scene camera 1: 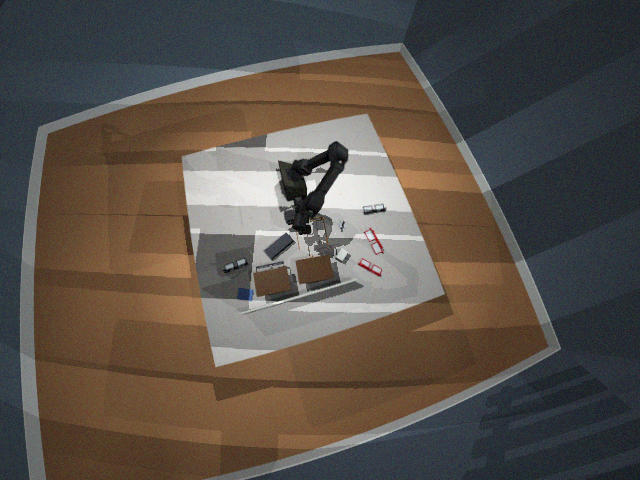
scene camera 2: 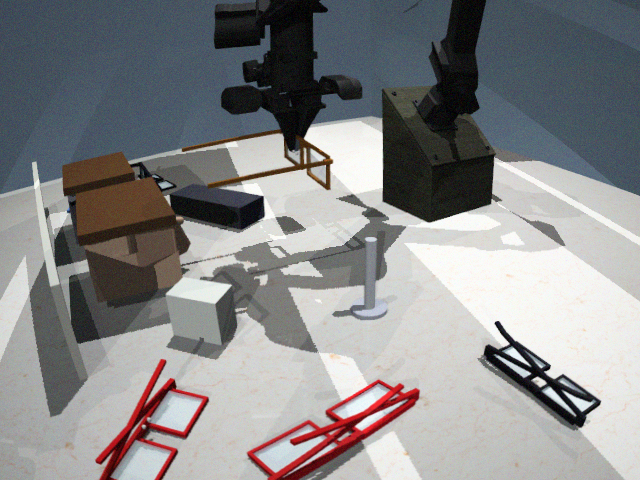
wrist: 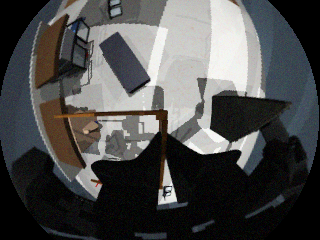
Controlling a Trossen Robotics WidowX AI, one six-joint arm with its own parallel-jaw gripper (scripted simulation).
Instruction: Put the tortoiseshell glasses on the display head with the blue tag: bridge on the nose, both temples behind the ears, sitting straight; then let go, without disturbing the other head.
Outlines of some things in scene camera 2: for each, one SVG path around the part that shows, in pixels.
My gripper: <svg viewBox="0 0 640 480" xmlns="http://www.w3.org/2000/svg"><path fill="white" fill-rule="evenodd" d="M314 44L293 46L270 45L271 51L264 53L263 63L259 64L256 59L244 61L242 63L244 81L246 83L257 81L258 88L271 86L271 88L256 89L252 85L225 88L221 95L221 107L231 113L231 115L257 112L260 107L269 111L276 118L289 150L293 152L296 146L296 134L304 139L318 112L326 108L326 104L321 102L322 95L337 93L343 100L363 98L362 86L356 78L345 75L322 76L319 82L318 80L313 80L314 59L317 59Z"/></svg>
A dark case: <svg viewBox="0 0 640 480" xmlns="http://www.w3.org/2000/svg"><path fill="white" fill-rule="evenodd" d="M169 198L171 208L175 214L240 230L266 216L264 196L230 189L208 189L208 186L192 184L171 193Z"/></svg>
A white cube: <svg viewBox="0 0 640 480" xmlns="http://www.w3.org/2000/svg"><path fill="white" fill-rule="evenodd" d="M183 277L166 293L173 334L175 336L196 339L201 342L218 345L224 344L237 327L232 285Z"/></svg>
